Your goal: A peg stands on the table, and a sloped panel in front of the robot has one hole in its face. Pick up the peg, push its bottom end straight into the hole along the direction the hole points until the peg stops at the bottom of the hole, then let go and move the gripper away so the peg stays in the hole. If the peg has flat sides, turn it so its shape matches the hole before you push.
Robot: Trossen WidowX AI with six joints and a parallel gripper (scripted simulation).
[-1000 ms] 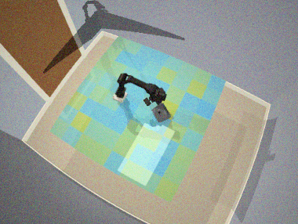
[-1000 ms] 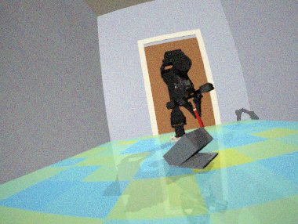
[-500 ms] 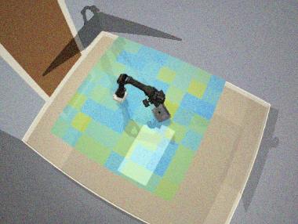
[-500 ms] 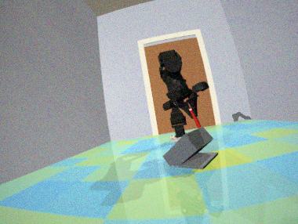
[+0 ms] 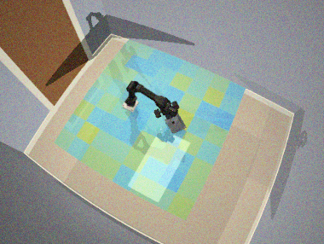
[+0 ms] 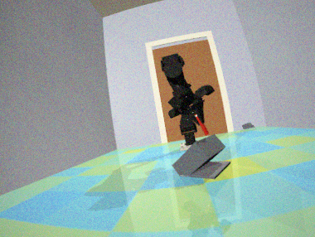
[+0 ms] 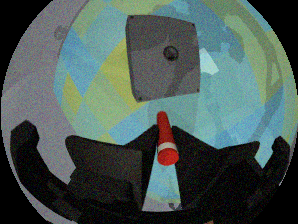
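The sloped panel lies 7 cm ahead of my gripper tip, 4 cm to the right of it and 9 cm below it. The rest, counted from my gripper tip: flat grey base plate (8 cm ahead, 3 cm to the right, 13 cm below); red peg (2 cm above).
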